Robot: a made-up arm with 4 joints.
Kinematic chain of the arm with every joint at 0, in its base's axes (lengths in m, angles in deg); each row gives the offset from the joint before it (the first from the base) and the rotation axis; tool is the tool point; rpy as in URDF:
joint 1: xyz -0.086 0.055 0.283 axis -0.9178 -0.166 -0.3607
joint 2: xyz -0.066 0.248 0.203 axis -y
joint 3: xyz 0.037 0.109 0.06 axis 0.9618 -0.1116 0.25
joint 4: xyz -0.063 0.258 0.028 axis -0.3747 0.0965 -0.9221
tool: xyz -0.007 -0.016 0.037 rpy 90 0 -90
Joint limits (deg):
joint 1: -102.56..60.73
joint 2: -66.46..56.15
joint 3: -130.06..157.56
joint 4: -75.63..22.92
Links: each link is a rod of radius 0.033 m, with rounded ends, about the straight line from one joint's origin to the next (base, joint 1, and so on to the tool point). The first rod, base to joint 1, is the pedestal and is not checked.
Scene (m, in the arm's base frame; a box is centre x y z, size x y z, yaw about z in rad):
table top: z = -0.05
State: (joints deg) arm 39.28 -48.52 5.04 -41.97
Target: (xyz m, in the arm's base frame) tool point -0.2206 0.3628 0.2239
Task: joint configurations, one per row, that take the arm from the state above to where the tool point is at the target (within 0.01 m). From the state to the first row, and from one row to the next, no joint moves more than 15 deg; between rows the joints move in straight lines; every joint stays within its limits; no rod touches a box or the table.
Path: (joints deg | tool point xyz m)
1: 37.71 -48.45 -9.82 -41.91 | 0.0448 0.6848 0.1689
2: 36.14 -48.38 -24.69 -41.84 | 0.0068 0.6672 0.1362
3: 34.57 -48.31 -39.55 -41.78 | -0.0352 0.6394 0.1129
4: 33.00 -48.24 -54.42 -41.71 | -0.0783 0.6027 0.1009
5: 31.43 -48.17 -69.28 -41.65 | -0.1196 0.5588 0.1012
6: 29.86 -48.10 -84.15 -41.59 | -0.1567 0.5102 0.1144
7: 28.29 -48.03 -99.01 -41.52 | -0.1869 0.4594 0.1400
8: 26.72 -47.96 -113.88 -41.46 | -0.2086 0.4093 0.1771
9: 25.15 -47.89 -128.74 -41.39 | -0.2206 0.3628 0.2239

